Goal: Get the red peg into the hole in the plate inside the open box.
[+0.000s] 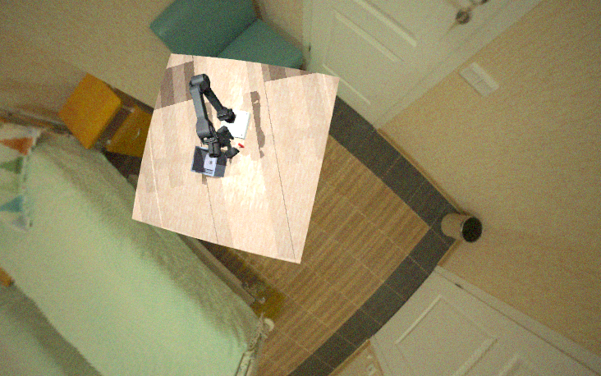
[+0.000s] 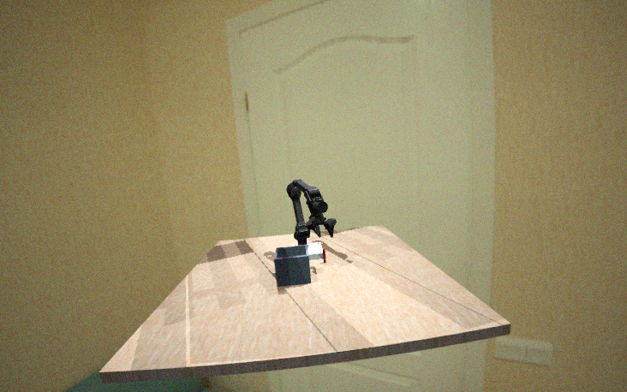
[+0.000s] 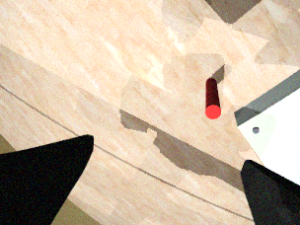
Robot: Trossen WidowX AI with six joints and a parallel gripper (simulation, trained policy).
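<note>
Right now my gripper tip is 110 mm above the red peg, 20 mm to the left of it and 20 mm past it. The rest, counted from my gripper tip: pale plate (170 mm to the right, 140 mm ahead, 110 mm below).
</note>
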